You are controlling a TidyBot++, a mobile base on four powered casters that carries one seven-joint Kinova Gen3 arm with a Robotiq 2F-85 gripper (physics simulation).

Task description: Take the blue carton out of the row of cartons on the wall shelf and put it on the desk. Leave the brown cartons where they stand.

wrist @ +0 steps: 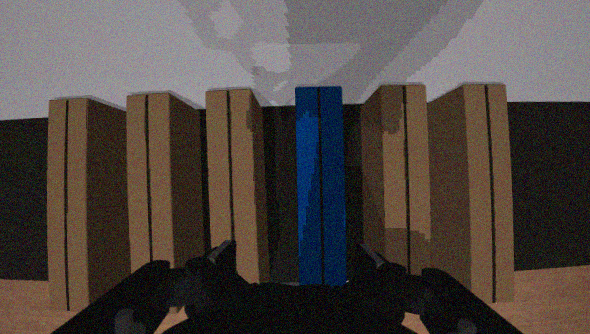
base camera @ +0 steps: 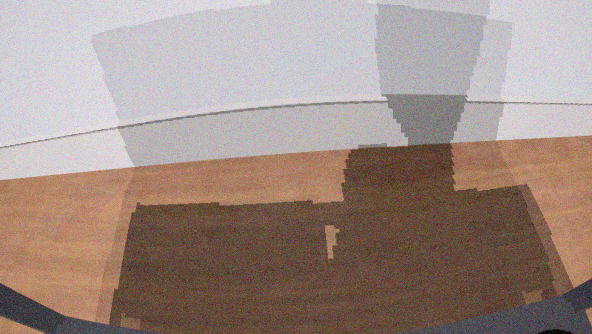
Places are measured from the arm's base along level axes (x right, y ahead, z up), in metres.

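Where they show: gripper, between the fingertips: [wrist: 295, 255]; arm's base, origin of its link: [wrist: 295, 285].
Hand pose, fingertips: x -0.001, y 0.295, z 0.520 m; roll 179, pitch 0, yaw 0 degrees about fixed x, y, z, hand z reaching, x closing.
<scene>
Things, the pixels of their top centre, and the offset from my fingertips. Level surfaces: height alone.
- blue carton, centre of its top: [wrist: 321, 200] dx +0.027, dy +0.030, dz -0.079 m
- nearest brown carton, centre of its top: [wrist: 231, 202] dx -0.070, dy +0.026, dz -0.079 m
- nearer brown carton, centre of its top: [wrist: 408, 197] dx +0.122, dy +0.035, dz -0.079 m
- outer brown carton, centre of its top: [wrist: 492, 193] dx +0.219, dy +0.039, dz -0.079 m
- dark shelf, height of its surface: dz -0.159 m
- wooden floor, height of its surface: dz -0.916 m
The blue carton [wrist: 321, 185] stands upright in the row in the wrist view, with a dark line down its front. Brown cartons stand beside it with gaps between: three on its left, the nearest brown carton [wrist: 232, 175] closest, and two on its right, the nearer brown carton [wrist: 406, 185] and the outer brown carton [wrist: 490, 190]. My gripper [wrist: 295, 255] is open and empty. The blue carton appears between its fingertips, right of their middle. The left finger overlaps the foot of the nearest left brown carton in view. The carton's foot is hidden behind the gripper. The desk does not show.
The dark shelf [wrist: 547, 185] shows behind and beside the cartons, with the pale wall [wrist: 90, 50] [base camera: 50, 65] above. The wooden floor [wrist: 555, 295] [base camera: 55, 225] shows below. Large shadows lie on floor and wall in the base camera view; part of the dark base [base camera: 470, 322] shows at the bottom.
</scene>
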